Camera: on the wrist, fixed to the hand. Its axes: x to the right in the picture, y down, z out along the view.
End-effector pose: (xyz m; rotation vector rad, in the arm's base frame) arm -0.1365 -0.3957 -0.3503 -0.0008 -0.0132 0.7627
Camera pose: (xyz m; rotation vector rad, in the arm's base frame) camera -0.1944 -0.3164 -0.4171 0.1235 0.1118 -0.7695
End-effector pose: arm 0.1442 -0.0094 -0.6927 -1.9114 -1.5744 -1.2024
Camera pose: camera 0.2107 -0.0804 -0.6247 0.2123 2.6759 1.2585
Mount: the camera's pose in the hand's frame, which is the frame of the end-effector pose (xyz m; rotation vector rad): 0.0121 0.0977 -0.0664 0.1639 0.0758 -1.5313
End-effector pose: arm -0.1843 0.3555 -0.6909 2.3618 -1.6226 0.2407
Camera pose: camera -0.2702 0.3321 -0.6123 2.8718 0.5078 0.1088
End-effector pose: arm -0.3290 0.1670 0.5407 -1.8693 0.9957 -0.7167
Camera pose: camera -0.4090 0.0993 0.4848 -2.2160 -0.6854 -1.6173
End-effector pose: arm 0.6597 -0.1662 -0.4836 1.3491 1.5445 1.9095
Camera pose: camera 0.6274 -0.2295 -0.3884 -0.1099 1.8450 0.8129
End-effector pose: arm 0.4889 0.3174 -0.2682 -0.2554 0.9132 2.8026
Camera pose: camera 0.4622 0.2017 -0.2686 -0.6644 0.5183 1.3019
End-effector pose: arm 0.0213 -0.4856 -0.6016 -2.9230 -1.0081 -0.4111
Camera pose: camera 0.0740 -0.5626 -0.5282 1.3897 2.7901 0.3464
